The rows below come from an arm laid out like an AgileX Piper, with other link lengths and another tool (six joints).
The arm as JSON. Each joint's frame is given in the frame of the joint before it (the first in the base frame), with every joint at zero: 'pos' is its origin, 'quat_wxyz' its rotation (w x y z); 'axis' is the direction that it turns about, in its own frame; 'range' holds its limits. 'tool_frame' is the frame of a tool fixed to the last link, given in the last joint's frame.
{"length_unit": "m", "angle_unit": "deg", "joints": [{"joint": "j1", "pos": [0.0, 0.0, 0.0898], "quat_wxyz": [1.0, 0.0, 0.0, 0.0], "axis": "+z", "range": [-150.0, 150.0]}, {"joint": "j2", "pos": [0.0, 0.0, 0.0], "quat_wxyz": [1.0, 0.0, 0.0, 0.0], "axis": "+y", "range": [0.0, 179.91]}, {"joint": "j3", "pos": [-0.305, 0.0, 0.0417], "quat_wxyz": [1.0, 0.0, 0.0, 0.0], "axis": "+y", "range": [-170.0, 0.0]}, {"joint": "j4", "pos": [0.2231, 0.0, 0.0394], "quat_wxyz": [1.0, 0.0, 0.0, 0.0], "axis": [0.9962, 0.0, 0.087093], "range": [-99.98, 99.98]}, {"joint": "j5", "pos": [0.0, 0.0, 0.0], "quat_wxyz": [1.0, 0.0, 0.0, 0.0], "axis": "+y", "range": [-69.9, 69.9]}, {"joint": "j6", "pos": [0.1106, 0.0, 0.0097], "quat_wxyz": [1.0, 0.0, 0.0, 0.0], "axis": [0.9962, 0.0, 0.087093], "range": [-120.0, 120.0]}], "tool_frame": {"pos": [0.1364, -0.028, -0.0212], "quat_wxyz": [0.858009, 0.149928, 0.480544, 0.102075]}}
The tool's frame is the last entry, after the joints.
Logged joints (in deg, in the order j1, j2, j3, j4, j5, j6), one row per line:
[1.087 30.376 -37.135 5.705 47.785 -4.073]
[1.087 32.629 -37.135 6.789 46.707 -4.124]
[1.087 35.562 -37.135 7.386 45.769 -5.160]
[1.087 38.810 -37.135 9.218 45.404 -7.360]
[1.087 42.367 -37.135 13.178 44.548 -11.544]
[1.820 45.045 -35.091 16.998 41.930 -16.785]
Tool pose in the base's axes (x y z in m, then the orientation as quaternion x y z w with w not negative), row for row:
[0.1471 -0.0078 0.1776 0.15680 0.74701 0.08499 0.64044]
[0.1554 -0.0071 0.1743 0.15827 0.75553 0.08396 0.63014]
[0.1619 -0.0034 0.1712 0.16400 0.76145 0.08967 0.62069]
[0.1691 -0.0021 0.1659 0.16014 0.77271 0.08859 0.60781]
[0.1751 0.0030 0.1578 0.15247 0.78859 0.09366 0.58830]
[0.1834 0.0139 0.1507 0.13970 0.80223 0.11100 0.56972]
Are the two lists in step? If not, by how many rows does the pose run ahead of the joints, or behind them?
The pose runs 1 row behind the joints: the pose in row i belongs to the joints in row i - 1.
